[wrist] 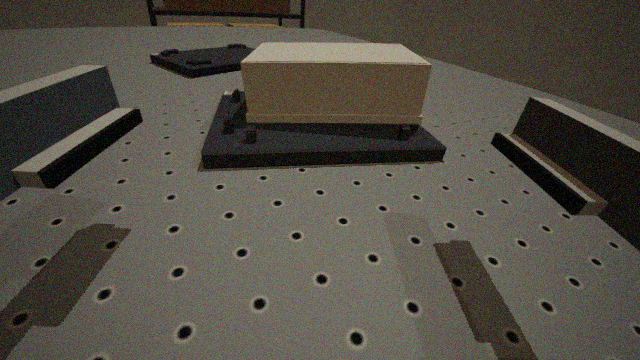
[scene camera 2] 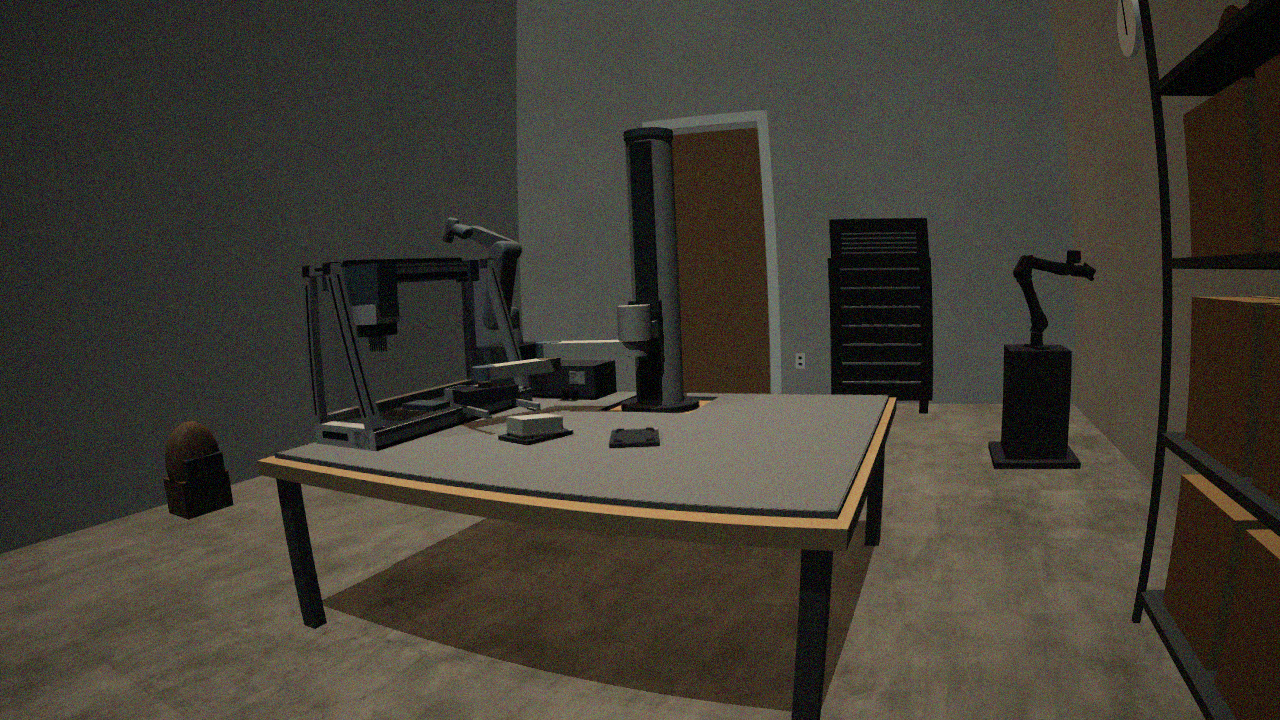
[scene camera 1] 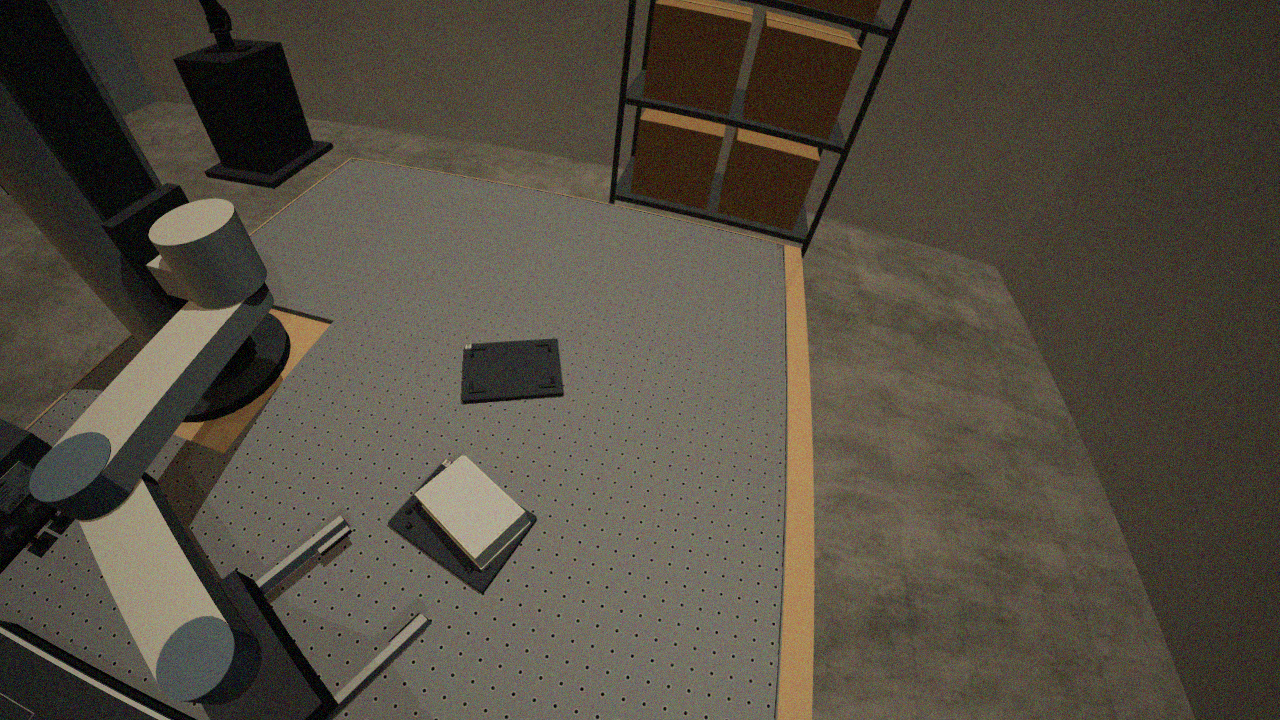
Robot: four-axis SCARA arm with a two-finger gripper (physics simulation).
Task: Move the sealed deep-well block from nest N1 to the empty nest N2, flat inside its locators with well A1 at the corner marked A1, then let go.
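Frame: origin at the arm's base, x ahead, y left, z up, level; millimetres.
Where they show: gripper, between the fingertips: (wrist: 324,104) (scene camera 2: 513,410) (scene camera 1: 383,567); arm's base, origin of its link: (scene camera 2: 660,407).
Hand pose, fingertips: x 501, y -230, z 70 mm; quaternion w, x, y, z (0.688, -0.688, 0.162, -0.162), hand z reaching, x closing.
Observation:
Things, the pixels of their centre, and the offset from my fingertips. "*": a spot on its surface instead. Level surfaces: height alone.
- sealed block, middle of its body: (wrist: 333,77) (scene camera 1: 472,509) (scene camera 2: 534,424) dx +67, dy +107, dz -20 mm
- dark nest N1, middle of its body: (wrist: 319,115) (scene camera 1: 462,520) (scene camera 2: 535,433) dx +51, dy +98, dz -47 mm
- Nest N2, middle of its body: (scene camera 1: 512,368) (wrist: 220,56) (scene camera 2: 634,436) dx +20, dy +369, dz -49 mm
- perforated table top, height of its surface: dz -58 mm
- gantry machine, a spot on its surface: (scene camera 2: 349,436) * dx +349, dy -323, dz -26 mm
The sealed block (scene camera 1: 469,508) (scene camera 2: 534,425) (wrist: 335,92), pale-topped, sits on the dark nest N1 (scene camera 1: 427,535) (scene camera 2: 506,437) (wrist: 320,156). It appears slightly turned against the nest's edges; whether it lies fully flat I cannot tell. A light mark shows at N1's back-left corner in scene camera 1. Nest N2 (scene camera 1: 512,369) (scene camera 2: 634,437) (wrist: 200,60) is bare, with low corner locators and a light mark at its back-left corner. My gripper (scene camera 1: 384,573) (scene camera 2: 511,410) (wrist: 324,104) is wide open and empty, its fingertips short of N1, with the block ahead between their lines. Well A1 is hidden.
The perforated table top (scene camera 1: 644,402) carries both nests. The arm's column (scene camera 2: 666,268) stands behind them. A gantry machine (scene camera 2: 349,436) stands at the left in scene camera 2, and its edge shows at the lower left in scene camera 1. A shelf rack (scene camera 1: 823,204) stands beyond the table.

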